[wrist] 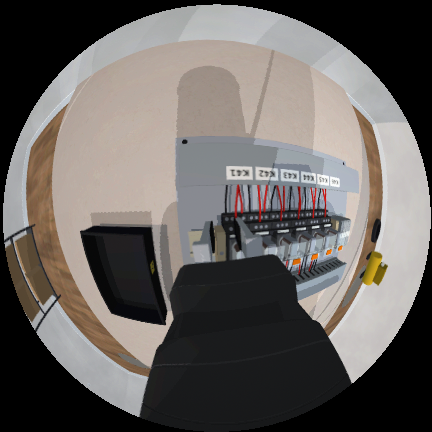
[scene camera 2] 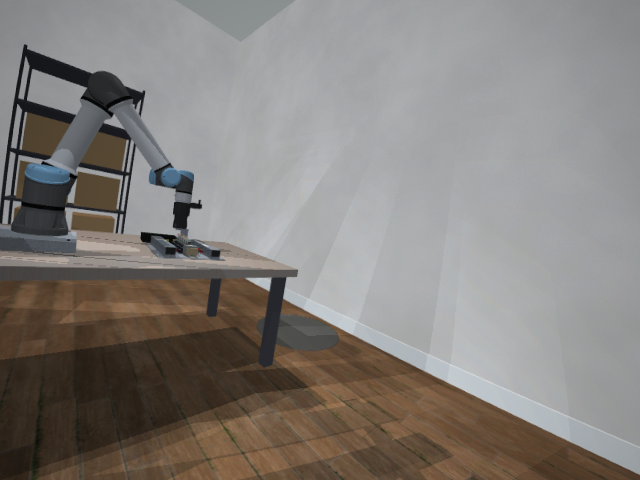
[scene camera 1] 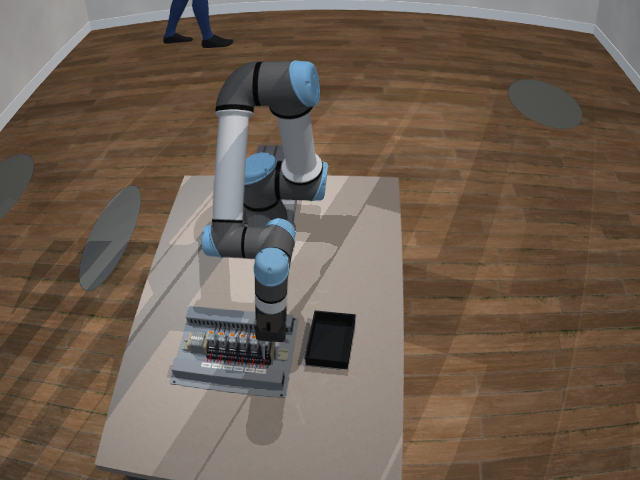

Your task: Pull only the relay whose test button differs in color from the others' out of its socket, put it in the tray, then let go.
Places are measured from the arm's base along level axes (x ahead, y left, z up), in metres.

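Pixels of known places: gripper, fingertip midpoint: (wrist: pixel 223 228) (scene camera 1: pixel 270 356); arm's base, link origin: (scene camera 2: pixel 40 231) (scene camera 1: pixel 263 219).
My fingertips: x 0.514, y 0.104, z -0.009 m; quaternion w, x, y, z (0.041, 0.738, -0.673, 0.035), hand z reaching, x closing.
Note:
For each thing: its middle in the pictures, then the offset to it from my fingertips. "pt": a spot on its surface instead.
- black tray, body centre: (wrist: pixel 123 279) (scene camera 1: pixel 330 339) (scene camera 2: pixel 159 238) dy +0.150, dx -0.079, dz -0.012 m
- labelled duct, surface spot: (wrist: pixel 205 162) pt dy +0.018, dx +0.069, dz +0.013 m
- slotted duct, body centre: (wrist: pixel 286 288) (scene camera 1: pixel 238 320) (scene camera 2: pixel 162 245) dy -0.108, dx -0.115, dz -0.007 m
- pale rail module, body centre: (wrist: pixel 337 231) (scene camera 1: pixel 198 342) (scene camera 2: pixel 190 249) dy -0.205, dx -0.023, dz -0.001 m
Relays sit in a row of black sockets on the grey panel (scene camera 1: pixel 227 379) (wrist: pixel 225 150). Several relays (scene camera 1: pixel 232 342) (wrist: pixel 292 247) show orange parts at their tops. The top of the relay at the K41 end is hidden by my gripper, so I cannot tell its button color. My gripper (scene camera 1: pixel 267 347) (scene camera 2: pixel 183 231) (wrist: pixel 223 228) is open with nothing held between its fingers. It is low over the K41 end of the row, one finger by the rail's end block and the other close to the neighbouring relays. The black tray (scene camera 1: pixel 330 338) (scene camera 2: pixel 150 237) (wrist: pixel 127 270) is empty.
Red and black wires (wrist: pixel 262 199) run from the sockets to the labelled duct (wrist: pixel 205 162). A slotted duct (scene camera 1: pixel 222 323) lies behind the relays. A pale rail module (scene camera 1: pixel 196 339) (wrist: pixel 342 225) stands at the row's far end. The tray is beside the panel, past the K41 end.

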